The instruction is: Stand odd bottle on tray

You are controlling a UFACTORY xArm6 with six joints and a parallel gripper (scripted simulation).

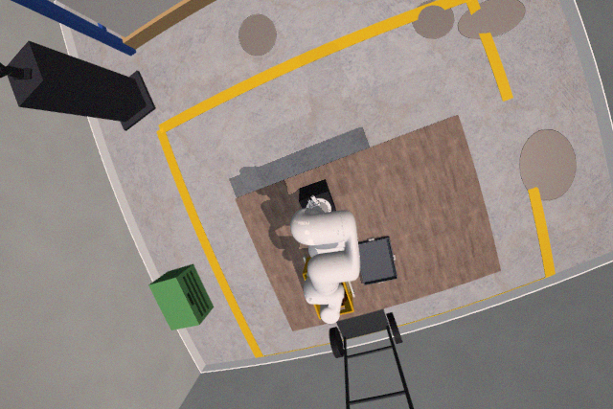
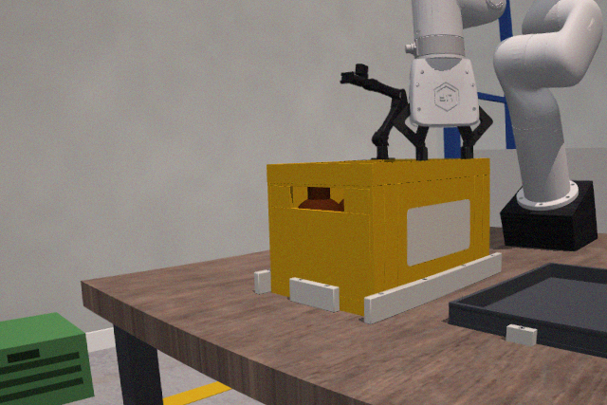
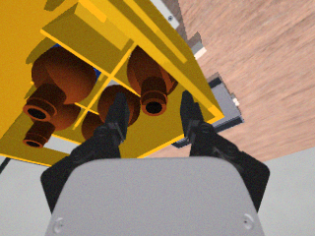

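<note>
Now: the yellow crate 90 mm below my hand, 80 mm ahead of it and 50 mm to the right of it. The rest, counted from my hand: dark tray: 220 mm to the left, 160 mm below, 110 mm ahead.
</note>
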